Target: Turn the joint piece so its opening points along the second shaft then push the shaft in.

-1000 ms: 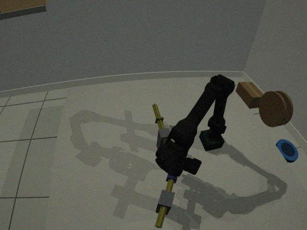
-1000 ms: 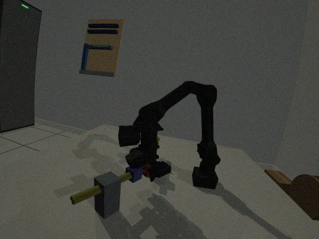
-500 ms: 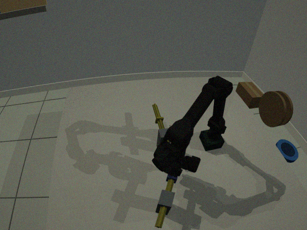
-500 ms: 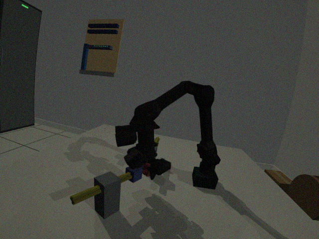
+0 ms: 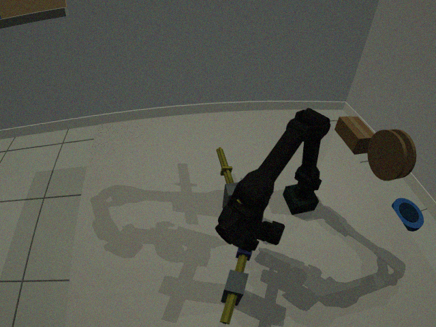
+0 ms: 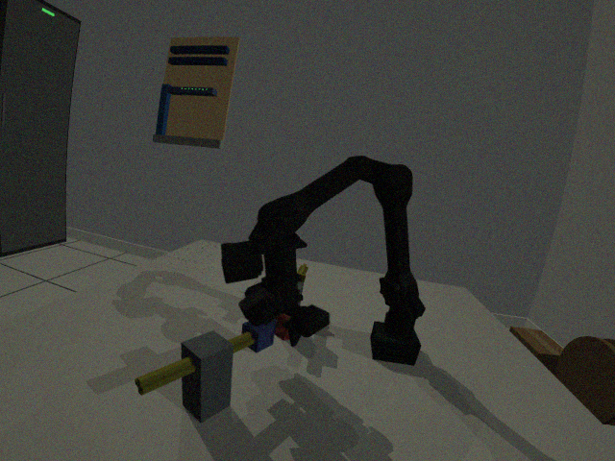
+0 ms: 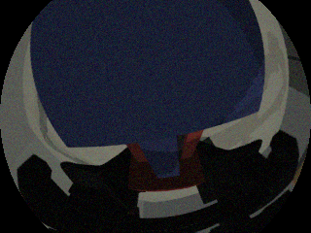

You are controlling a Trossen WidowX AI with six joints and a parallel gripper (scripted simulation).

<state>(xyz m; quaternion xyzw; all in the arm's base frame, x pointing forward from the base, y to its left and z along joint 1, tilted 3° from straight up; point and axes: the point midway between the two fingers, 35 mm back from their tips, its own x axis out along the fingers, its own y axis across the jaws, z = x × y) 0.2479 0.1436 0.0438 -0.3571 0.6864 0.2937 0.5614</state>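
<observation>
Now: the red joint piece 40 mm above my gripper tip, 10 mm to the left of it and 10 mm ahead of it.
</observation>
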